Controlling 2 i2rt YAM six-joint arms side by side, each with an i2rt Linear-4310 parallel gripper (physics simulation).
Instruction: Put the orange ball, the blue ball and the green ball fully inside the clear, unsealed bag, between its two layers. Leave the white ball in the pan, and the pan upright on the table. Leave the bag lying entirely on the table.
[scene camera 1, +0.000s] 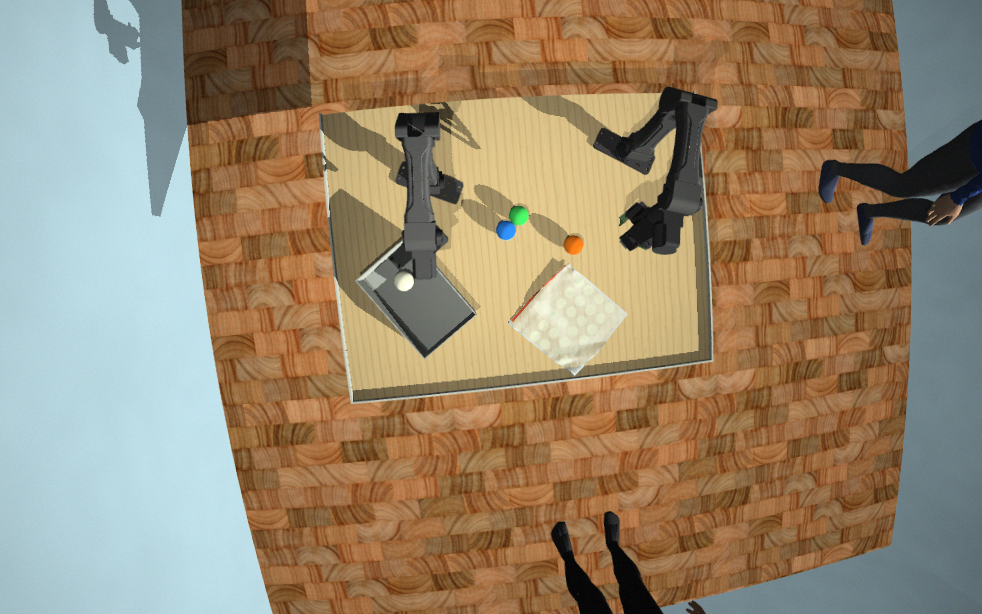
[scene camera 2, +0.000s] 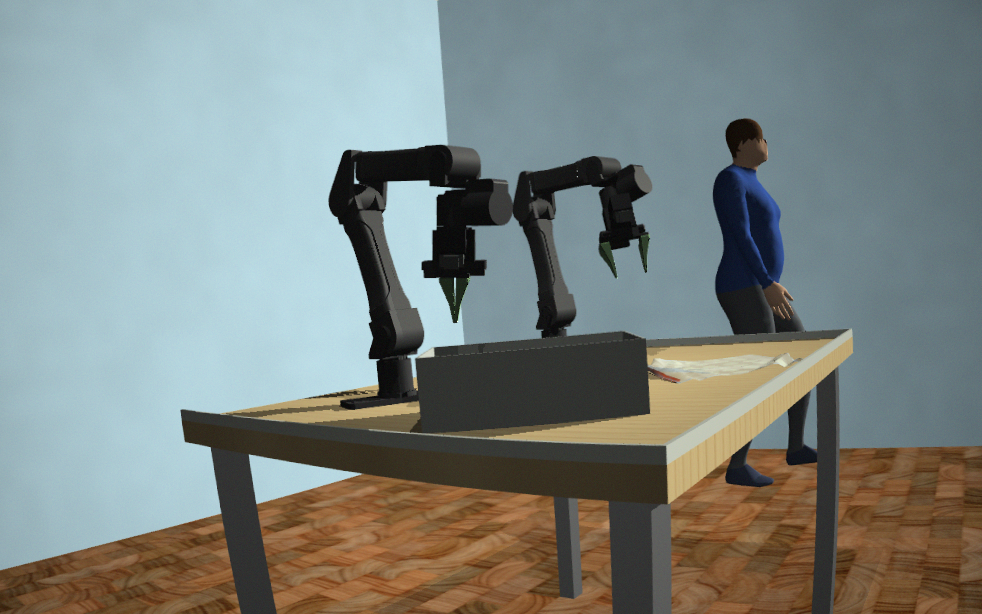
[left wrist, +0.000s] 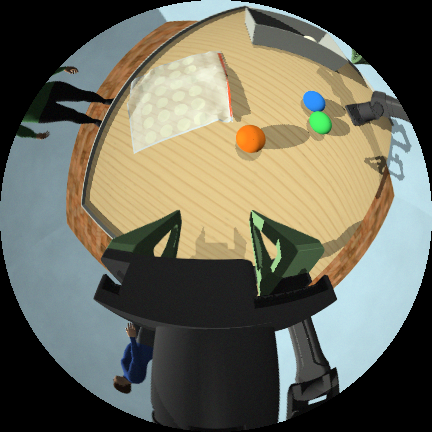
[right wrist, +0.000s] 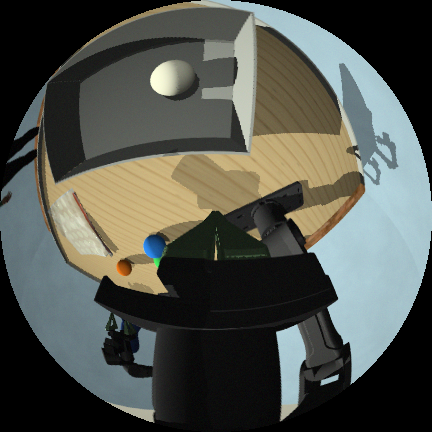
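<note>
The orange ball (scene camera 1: 573, 244) (left wrist: 250, 139) (right wrist: 124, 267) lies on the table near a corner of the bag. The blue ball (scene camera 1: 505, 230) (left wrist: 314, 101) (right wrist: 154, 246) and the green ball (scene camera 1: 519, 215) (left wrist: 320, 122) lie close together on the table. The clear bag (scene camera 1: 568, 318) (scene camera 2: 716, 366) (left wrist: 175, 100) (right wrist: 80, 225) lies flat, its red-edged side facing the pan. The white ball (scene camera 1: 404, 280) (right wrist: 172, 78) is in the upright pan (scene camera 1: 434, 314) (scene camera 2: 532, 383) (right wrist: 125, 117). My left gripper (scene camera 2: 630, 275) (left wrist: 214, 215) is open and empty, high above the table. My right gripper (scene camera 2: 454, 321) (right wrist: 215, 216) is shut and empty, above the table near the pan.
The table (scene camera 1: 499, 362) (scene camera 2: 579, 434) has a low raised rim. The pan has tall walls and stands at the left of scene camera 1. A person in blue (scene camera 2: 745, 217) stands beyond the table, and another person's legs (scene camera 1: 579, 572) show below it.
</note>
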